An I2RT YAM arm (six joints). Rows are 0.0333 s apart.
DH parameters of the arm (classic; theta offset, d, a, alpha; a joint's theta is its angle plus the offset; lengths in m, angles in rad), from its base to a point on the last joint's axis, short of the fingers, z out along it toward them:
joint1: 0 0.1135 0.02 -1.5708
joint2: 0 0 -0.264 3.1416
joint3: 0.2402 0 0.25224 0
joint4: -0.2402 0 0.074 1.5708
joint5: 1.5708 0 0 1.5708
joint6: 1.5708 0.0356 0 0
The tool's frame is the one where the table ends.
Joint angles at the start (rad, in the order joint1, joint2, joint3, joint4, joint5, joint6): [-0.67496 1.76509 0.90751 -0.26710 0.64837 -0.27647]
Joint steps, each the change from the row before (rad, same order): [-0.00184 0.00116 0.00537 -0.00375 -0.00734 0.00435]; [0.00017 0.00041 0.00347 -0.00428 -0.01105 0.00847]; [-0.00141 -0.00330 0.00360 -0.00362 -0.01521 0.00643]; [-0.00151 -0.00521 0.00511 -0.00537 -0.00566 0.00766]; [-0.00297 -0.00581 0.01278 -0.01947 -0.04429 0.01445]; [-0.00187 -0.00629 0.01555 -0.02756 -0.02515 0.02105]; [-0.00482 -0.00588 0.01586 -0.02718 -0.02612 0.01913]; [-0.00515 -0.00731 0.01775 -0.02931 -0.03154 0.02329]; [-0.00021 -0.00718 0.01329 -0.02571 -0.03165 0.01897]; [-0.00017 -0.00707 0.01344 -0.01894 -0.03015 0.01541]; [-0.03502 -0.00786 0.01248 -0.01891 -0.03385 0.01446]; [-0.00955 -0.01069 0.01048 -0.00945 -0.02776 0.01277]
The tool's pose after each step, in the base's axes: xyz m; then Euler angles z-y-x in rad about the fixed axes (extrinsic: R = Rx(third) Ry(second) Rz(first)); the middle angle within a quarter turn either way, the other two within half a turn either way. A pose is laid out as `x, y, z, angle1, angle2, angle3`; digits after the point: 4 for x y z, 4 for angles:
0.2376, -0.2182, 0.1348, -2.6282, -0.1049, 2.3845
0.2382, -0.2182, 0.1352, -2.6197, -0.0977, 2.3931
0.2386, -0.2186, 0.1366, -2.6095, -0.0860, 2.4021
0.2389, -0.2192, 0.1392, -2.5978, -0.0801, 2.4033
0.2401, -0.2198, 0.1425, -2.5795, -0.0509, 2.4350
0.2410, -0.2202, 0.1468, -2.5591, -0.0376, 2.4561
0.2412, -0.2214, 0.1511, -2.5383, -0.0252, 2.4779
0.2415, -0.2225, 0.1562, -2.5125, -0.0083, 2.5026
0.2423, -0.2220, 0.1604, -2.4957, 0.0110, 2.5280
0.2435, -0.2219, 0.1649, -2.4800, 0.0335, 2.5481
0.2368, -0.2298, 0.1695, -2.4365, 0.0398, 2.5693
0.2357, -0.2318, 0.1749, -2.4119, 0.0625, 2.5795

